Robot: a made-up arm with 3 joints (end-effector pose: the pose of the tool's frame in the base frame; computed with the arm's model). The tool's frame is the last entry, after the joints. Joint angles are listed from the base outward.
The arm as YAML. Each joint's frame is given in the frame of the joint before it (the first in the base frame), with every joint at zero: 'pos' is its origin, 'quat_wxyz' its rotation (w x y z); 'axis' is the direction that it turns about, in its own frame. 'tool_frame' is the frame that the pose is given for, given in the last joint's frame.
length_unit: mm
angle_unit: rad
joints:
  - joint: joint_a
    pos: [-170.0, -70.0, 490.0]
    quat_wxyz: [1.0, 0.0, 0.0, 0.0]
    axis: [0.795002, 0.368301, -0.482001]
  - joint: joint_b
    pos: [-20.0, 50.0, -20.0]
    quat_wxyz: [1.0, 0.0, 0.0, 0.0]
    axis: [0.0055, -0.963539, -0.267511]
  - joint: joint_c
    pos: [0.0, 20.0, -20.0]
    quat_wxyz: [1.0, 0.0, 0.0, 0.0]
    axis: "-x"
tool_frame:
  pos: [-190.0, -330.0, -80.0]
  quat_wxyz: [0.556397, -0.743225, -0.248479, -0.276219]
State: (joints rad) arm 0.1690 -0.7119 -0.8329
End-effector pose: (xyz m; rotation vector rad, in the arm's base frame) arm -0.5280 -0.1654 0.3406 -1.0014 0.3670 -0.2341
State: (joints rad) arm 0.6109 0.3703 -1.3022
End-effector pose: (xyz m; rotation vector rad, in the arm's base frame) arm -0.2723 0.2133 0.1765 -0.1010 0.1336 -1.2327
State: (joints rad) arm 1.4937 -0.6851 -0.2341
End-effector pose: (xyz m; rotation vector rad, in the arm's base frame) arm -0.5227 -0.0225 0.4655 -0.3470 0.7688 -0.1805
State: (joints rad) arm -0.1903 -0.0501 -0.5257
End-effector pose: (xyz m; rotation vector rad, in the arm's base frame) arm -0.3520 -0.3054 0.2419 -1.3707 -0.5118 -0.6374
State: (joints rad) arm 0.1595 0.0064 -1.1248
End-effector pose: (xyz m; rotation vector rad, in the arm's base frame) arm -0.3970 -0.0067 0.1334 -0.6025 -0.0077 -0.8243
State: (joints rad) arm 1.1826 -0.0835 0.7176
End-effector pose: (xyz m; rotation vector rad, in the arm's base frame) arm -0.4524 -0.2393 0.5228 -1.6676 0.1862 -0.3309
